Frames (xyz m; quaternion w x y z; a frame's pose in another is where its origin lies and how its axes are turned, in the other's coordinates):
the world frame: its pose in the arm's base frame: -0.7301 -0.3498 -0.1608 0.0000 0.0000 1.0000 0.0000
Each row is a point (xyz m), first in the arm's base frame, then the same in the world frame.
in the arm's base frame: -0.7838 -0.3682 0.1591
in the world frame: 0.0537 -0.0184 -0.3199
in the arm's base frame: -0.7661 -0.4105 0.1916
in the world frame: 0.0360 -0.0607 -0.3524
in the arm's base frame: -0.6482 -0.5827 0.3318
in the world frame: -0.0819 -0.2329 -0.4926
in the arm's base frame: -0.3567 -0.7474 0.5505
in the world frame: -0.3734 -0.3976 -0.7113
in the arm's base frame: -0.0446 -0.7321 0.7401
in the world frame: -0.6855 -0.3823 -0.9009
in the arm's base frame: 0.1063 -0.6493 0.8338
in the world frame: -0.8364 -0.2995 -0.9946
